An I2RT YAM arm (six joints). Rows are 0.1 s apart.
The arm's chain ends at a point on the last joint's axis. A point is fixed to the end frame.
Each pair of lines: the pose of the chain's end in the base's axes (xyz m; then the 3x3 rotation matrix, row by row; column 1 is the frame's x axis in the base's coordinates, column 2 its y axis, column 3 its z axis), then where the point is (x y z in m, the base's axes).
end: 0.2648, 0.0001, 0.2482; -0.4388, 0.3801, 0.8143; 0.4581, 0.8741, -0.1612; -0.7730, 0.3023, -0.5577
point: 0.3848 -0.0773 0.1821
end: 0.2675, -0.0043, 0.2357; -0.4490, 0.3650, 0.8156; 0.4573, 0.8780, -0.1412; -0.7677, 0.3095, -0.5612
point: 0.3887 -0.0789 0.1686
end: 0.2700, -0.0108, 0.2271; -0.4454, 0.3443, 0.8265; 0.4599, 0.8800, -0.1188; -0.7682, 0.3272, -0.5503
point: 0.3935 -0.0822 0.1609
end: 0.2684, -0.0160, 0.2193; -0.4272, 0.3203, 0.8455; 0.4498, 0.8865, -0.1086; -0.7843, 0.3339, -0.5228
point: 0.3950 -0.0858 0.1574
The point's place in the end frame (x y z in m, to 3 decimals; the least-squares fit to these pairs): -0.037 -0.042 0.147
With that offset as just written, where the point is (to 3 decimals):
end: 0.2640, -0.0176, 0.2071; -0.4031, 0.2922, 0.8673; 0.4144, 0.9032, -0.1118; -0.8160, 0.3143, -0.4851
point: 0.394 -0.087 0.153
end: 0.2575, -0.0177, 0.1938; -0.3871, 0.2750, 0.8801; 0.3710, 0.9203, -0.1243; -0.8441, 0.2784, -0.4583
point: 0.390 -0.088 0.146
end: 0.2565, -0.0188, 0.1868; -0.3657, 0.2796, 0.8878; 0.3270, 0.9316, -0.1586; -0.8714, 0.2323, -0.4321
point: 0.389 -0.093 0.146
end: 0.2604, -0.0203, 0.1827; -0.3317, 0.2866, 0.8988; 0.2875, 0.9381, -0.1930; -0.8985, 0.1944, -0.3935
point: 0.393 -0.099 0.150
